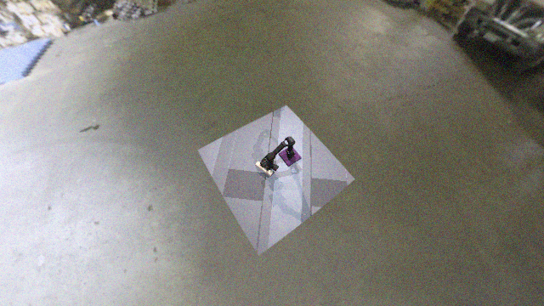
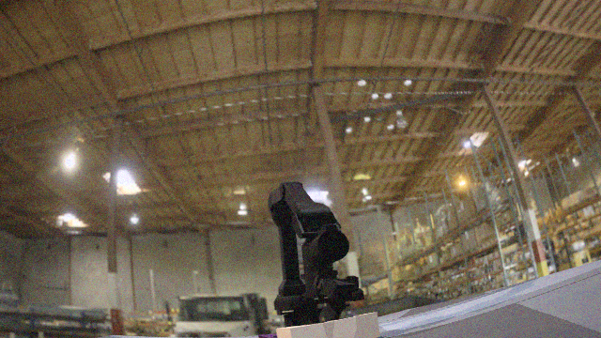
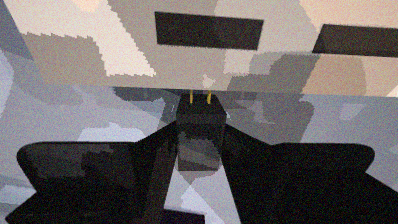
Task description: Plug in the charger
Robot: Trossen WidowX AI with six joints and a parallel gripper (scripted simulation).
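The two-prong charger is 20 mm ahead of my gripper tip, 10 mm to the left of it and 10 mm above it.
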